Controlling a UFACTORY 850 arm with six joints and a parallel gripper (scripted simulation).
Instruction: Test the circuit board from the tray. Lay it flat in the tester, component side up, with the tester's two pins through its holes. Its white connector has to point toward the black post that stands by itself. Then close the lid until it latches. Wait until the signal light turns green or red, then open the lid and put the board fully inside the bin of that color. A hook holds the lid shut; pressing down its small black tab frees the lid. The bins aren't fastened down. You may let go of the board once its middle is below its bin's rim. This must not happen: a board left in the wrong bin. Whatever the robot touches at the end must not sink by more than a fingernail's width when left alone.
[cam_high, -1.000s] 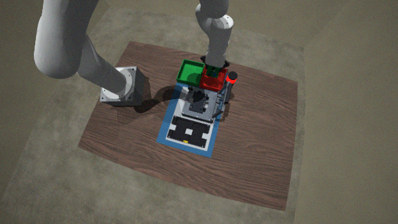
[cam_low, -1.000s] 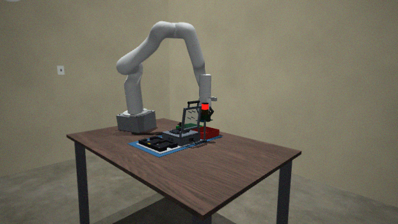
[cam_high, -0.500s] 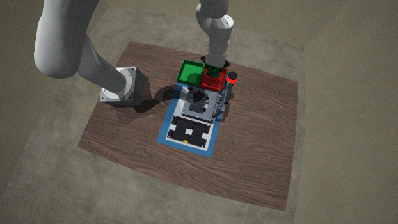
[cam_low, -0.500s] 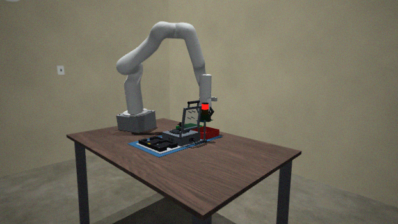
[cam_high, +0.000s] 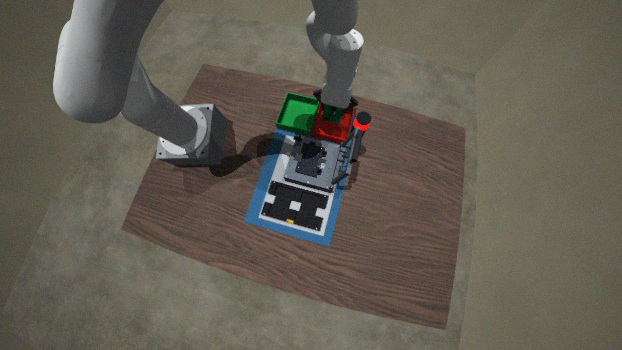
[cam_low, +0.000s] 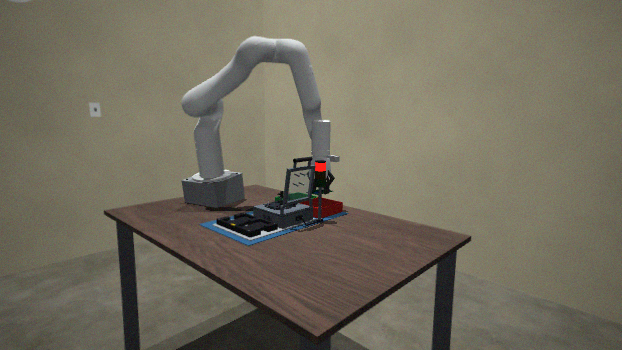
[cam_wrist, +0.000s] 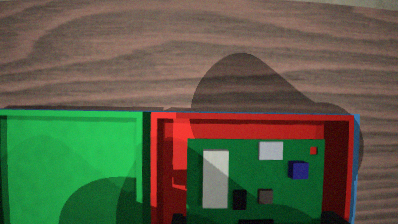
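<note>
My hand is 90 mm above the red bin, 10 mm to the left of it and 10 mm short of it. Round my hand: tester lid 210 mm to the right, 80 mm ahead, 80 mm above; green bin 140 mm behind, 90 mm below, 10 mm to the right; green circuit board 10 mm below.
</note>
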